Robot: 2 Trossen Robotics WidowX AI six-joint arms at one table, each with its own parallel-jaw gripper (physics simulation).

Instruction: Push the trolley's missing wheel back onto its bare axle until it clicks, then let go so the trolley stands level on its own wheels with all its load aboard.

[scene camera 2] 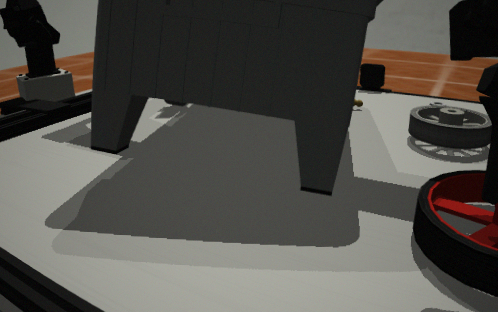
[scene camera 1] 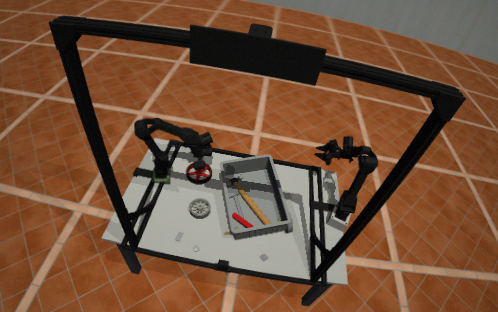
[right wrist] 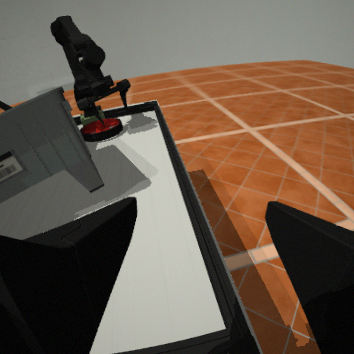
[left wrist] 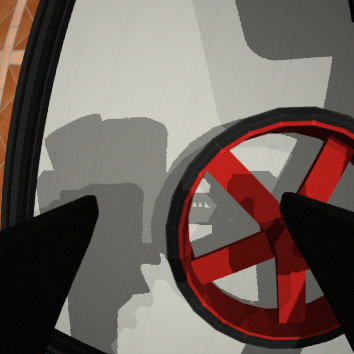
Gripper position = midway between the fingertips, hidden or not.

Labels:
My left gripper (left wrist: 190,202) is open, with nothing in its grasp. Also in view: a red-spoked wheel (scene camera 2: 460,256). My right gripper (right wrist: 201,207) is open, holding nothing.

